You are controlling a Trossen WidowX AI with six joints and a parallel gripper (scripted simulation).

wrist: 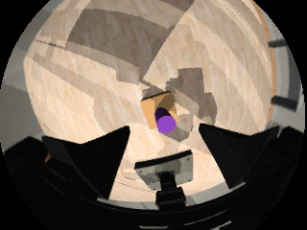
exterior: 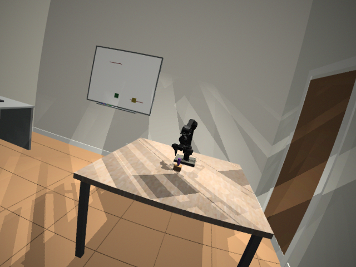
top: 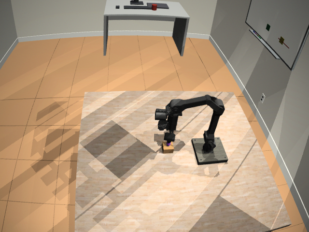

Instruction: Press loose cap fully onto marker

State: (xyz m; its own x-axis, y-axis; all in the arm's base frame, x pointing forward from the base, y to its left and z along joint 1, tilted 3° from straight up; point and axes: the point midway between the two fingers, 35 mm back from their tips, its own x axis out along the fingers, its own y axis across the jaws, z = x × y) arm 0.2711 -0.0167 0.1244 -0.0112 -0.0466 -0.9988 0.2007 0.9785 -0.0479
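Right now the purple cap is 4 cm below my gripper tip.
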